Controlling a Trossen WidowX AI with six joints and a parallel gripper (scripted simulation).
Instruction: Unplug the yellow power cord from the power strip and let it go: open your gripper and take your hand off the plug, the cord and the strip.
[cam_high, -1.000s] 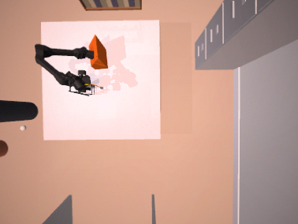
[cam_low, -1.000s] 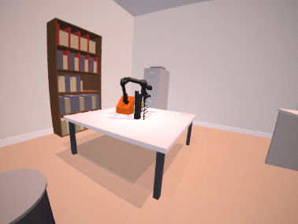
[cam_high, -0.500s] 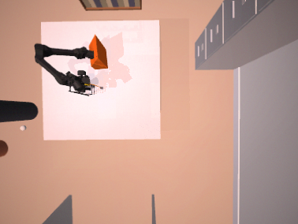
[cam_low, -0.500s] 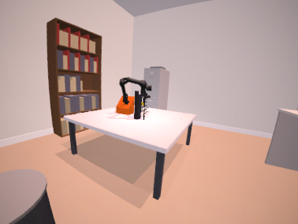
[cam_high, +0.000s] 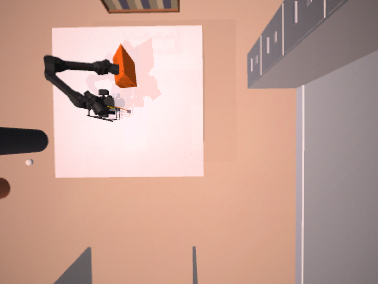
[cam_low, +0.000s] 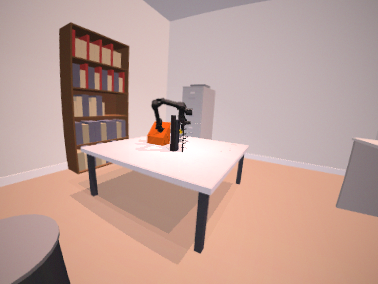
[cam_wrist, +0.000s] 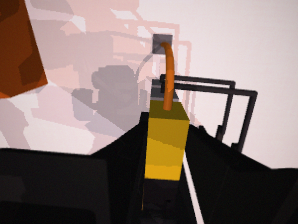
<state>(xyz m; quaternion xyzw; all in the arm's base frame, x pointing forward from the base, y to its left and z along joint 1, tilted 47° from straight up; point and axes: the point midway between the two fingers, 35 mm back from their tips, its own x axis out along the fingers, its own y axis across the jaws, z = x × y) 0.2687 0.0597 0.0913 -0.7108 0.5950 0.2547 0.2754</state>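
Right now the yellow plug is 30 mm to the right of my gripper tip.
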